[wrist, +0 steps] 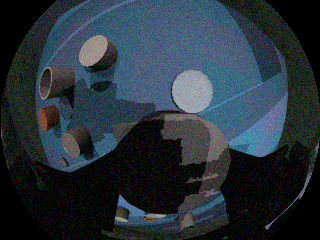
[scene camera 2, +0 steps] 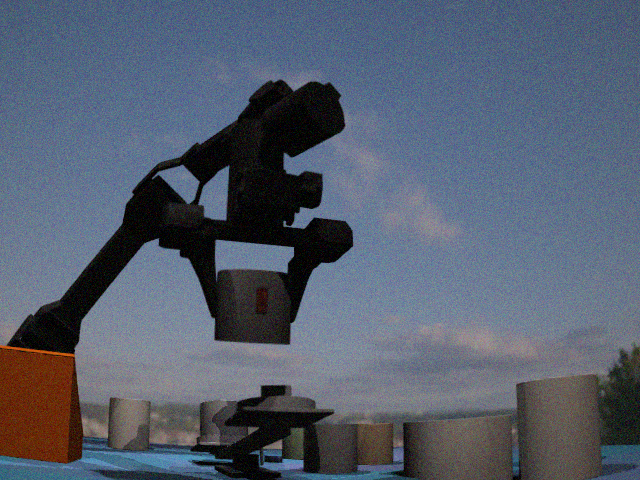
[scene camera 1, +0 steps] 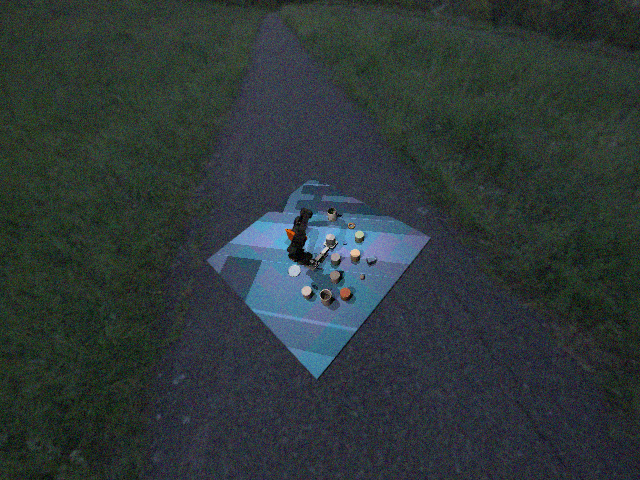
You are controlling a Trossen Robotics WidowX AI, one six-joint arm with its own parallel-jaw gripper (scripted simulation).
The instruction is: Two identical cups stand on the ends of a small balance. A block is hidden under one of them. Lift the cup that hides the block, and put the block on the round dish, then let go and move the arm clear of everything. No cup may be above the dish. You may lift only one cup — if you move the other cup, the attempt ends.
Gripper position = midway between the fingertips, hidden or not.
I see my gripper (scene camera 2: 253, 320), a balance (scene camera 2: 274, 415) and a round dish (wrist: 192, 91).
My gripper shows as well in the wrist view (wrist: 166, 148).
